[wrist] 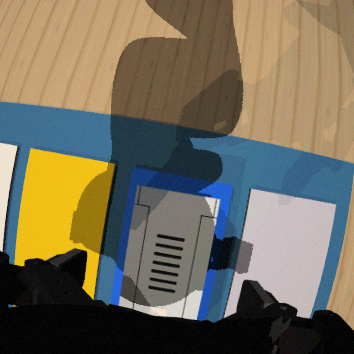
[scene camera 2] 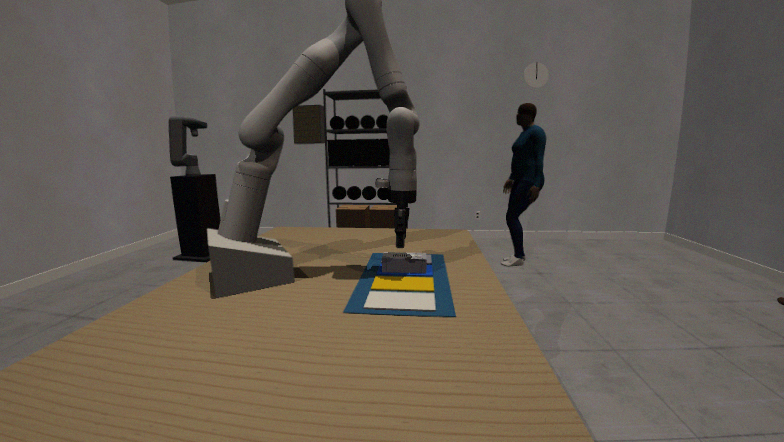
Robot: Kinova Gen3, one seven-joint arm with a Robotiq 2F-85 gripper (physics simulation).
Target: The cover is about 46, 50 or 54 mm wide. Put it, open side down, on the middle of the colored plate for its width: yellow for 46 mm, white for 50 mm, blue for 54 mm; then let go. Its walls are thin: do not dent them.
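The grey cover lies on the blue plate, its closed, slotted face up. In the wrist view blue margins show at its far end and along both long sides; its near end is hidden by the gripper. My gripper is open and empty, a little above the cover and apart from it, with one finger out to each side. The yellow plate and the white plate bear no cover.
A pale grey plate lies on the other side of the blue plate from the yellow one. All the plates lie on a teal-blue mat on the wooden table. A person stands beyond the table.
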